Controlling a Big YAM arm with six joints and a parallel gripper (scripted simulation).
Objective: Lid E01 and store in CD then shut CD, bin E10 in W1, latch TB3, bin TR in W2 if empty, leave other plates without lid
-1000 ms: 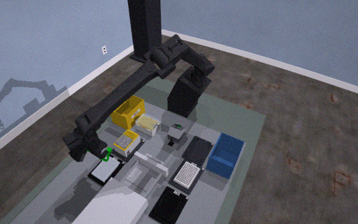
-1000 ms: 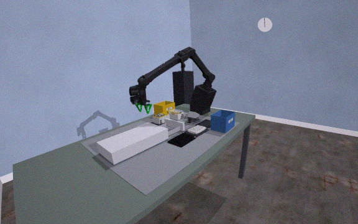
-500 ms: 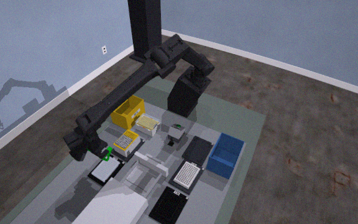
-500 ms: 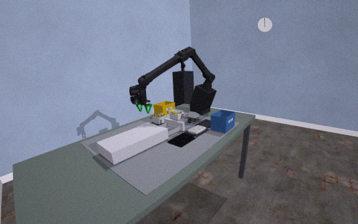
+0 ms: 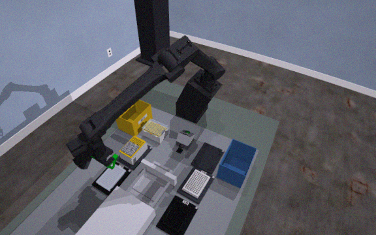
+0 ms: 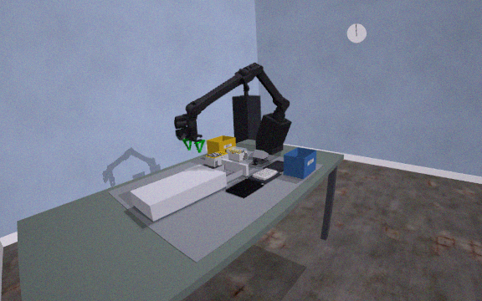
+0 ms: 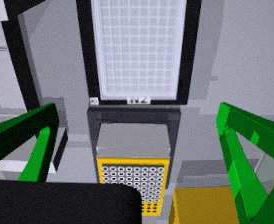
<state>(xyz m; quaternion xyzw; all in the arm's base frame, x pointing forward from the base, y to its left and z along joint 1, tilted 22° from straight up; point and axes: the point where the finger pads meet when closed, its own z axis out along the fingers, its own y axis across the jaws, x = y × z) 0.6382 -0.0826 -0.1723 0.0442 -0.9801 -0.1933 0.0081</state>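
Right now the plate lid is 120 mm below my hand. Round my hand: black nest: 140 mm below; tip rack TR: 180 mm behind, 90 mm below, 10 mm to the right; clear plate: 130 mm below.
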